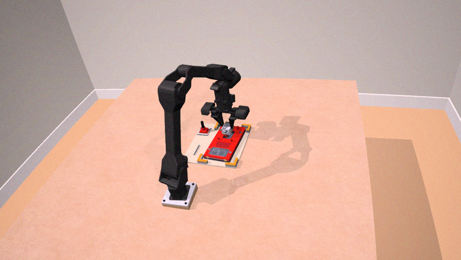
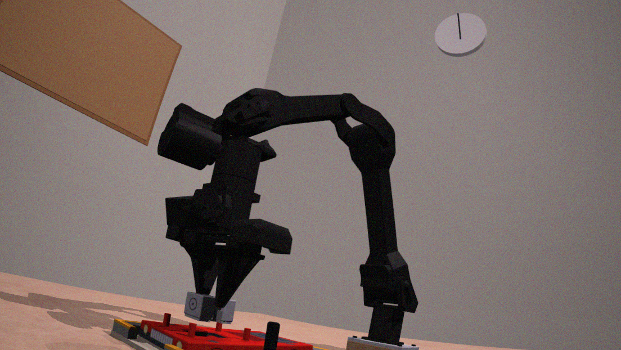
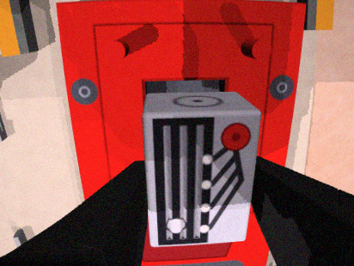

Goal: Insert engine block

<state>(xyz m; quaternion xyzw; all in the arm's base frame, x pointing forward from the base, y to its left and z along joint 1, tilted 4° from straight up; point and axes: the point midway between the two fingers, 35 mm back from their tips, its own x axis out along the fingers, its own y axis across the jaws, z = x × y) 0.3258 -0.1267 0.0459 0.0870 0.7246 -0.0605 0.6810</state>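
My gripper tip is 4 cm short of the black upright peg, 12 cm to the right of it and 3 cm above it. Also, from my gripper tip: grey engine block 1 cm below.
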